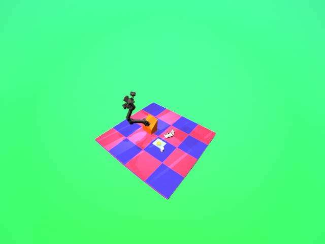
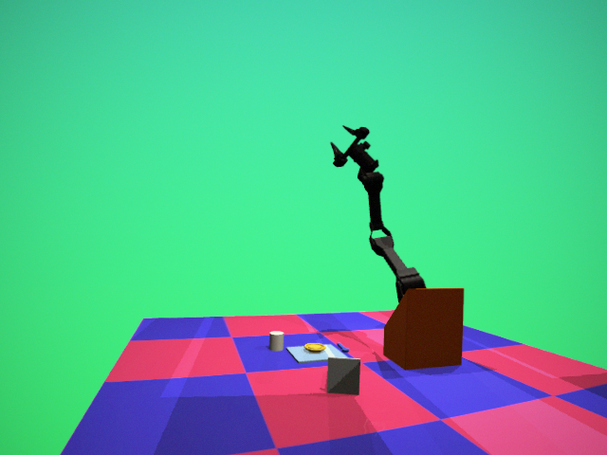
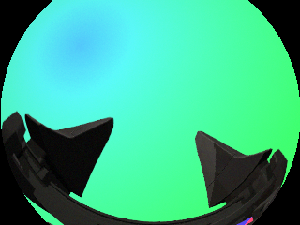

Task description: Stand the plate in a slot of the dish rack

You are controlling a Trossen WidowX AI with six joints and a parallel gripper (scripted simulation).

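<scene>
Right now the plate is 760 mm below my gripper tip, 300 mm to the left of it and 130 mm ahead of it. From my gripper tip the other things lie so: cup 750 mm below, 250 mm to the left, 240 mm ahead; then pale blue mat 770 mm below, 310 mm to the left, 120 mm ahead; then blue utensil 770 mm below, 270 mm to the left, 30 mm ahead.
</scene>
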